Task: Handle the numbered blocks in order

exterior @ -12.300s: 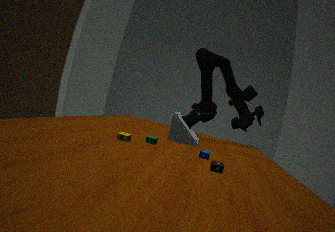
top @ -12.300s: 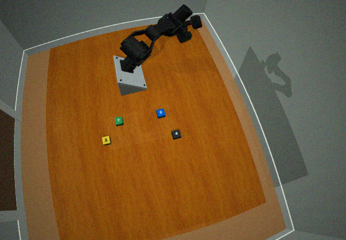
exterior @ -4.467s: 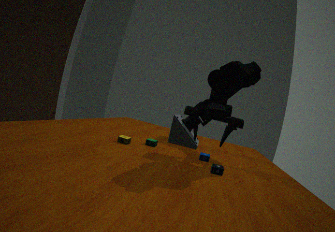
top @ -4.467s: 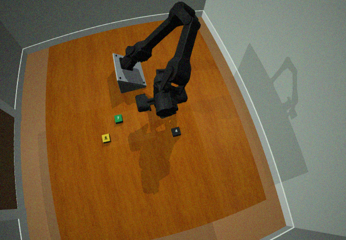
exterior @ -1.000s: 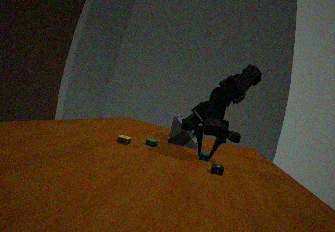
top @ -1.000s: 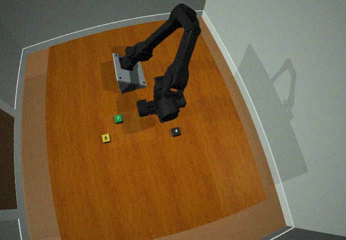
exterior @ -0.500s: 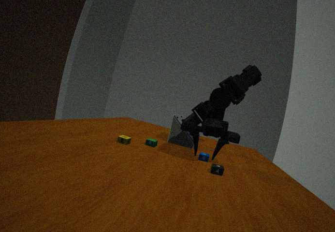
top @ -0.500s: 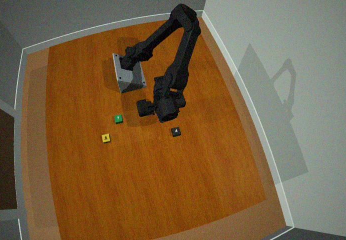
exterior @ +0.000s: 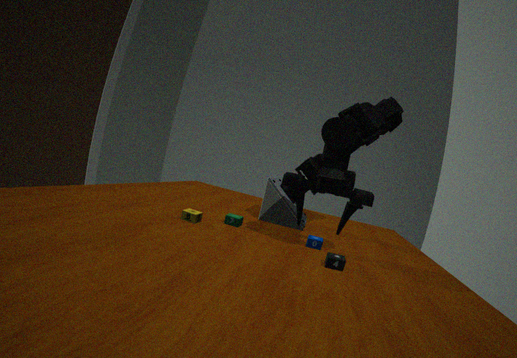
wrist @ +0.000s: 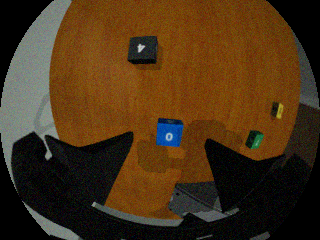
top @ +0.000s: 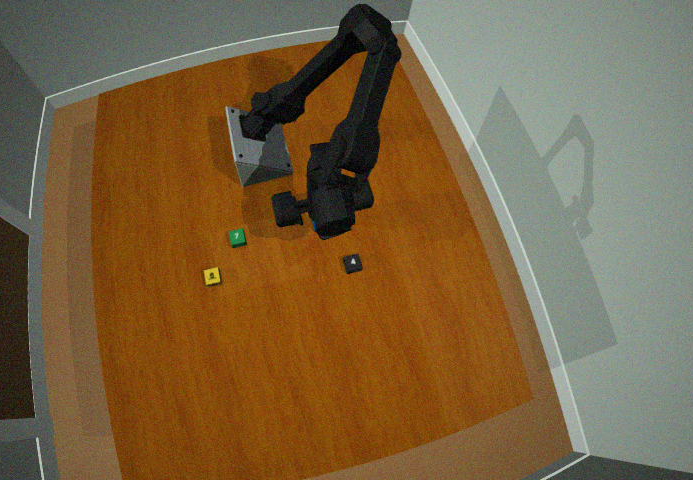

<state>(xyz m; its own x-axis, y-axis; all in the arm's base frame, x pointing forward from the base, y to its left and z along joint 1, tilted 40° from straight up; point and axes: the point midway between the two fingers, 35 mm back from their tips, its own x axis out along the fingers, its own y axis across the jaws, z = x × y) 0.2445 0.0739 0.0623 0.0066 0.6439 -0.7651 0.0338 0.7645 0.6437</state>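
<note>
Right now my gripper tip is 1 cm past the blue block and 3 cm above it. Also, from my gripper tip: black block: 10 cm ahead, 4 cm to the left, 3 cm below; then green block: 2 cm behind, 18 cm to the right, 3 cm below; then yellow block: 5 cm ahead, 25 cm to the right, 3 cm below.
</note>
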